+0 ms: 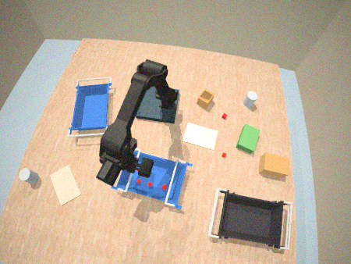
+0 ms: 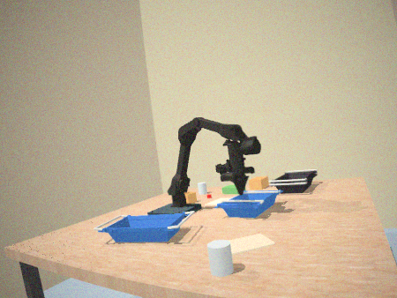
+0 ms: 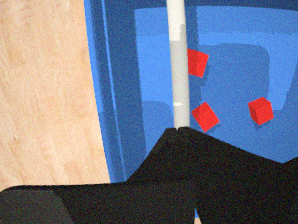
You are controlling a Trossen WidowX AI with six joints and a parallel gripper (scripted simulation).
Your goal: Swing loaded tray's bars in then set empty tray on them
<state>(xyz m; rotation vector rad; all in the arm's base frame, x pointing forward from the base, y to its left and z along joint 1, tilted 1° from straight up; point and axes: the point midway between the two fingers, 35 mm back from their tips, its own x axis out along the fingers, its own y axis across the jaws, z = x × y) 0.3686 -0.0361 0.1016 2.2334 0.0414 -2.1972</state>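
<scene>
Now: the blue tray 230 mm behind my gripper tip, 310 mm to the right of it and 40 mm below it. Round my gripper tip: green block: 310 mm behind, 460 mm to the left, 70 mm below; small brown box: 450 mm behind, 210 mm to the left, 70 mm below; orange box: 200 mm behind, 590 mm to the left, 60 mm below.
</scene>
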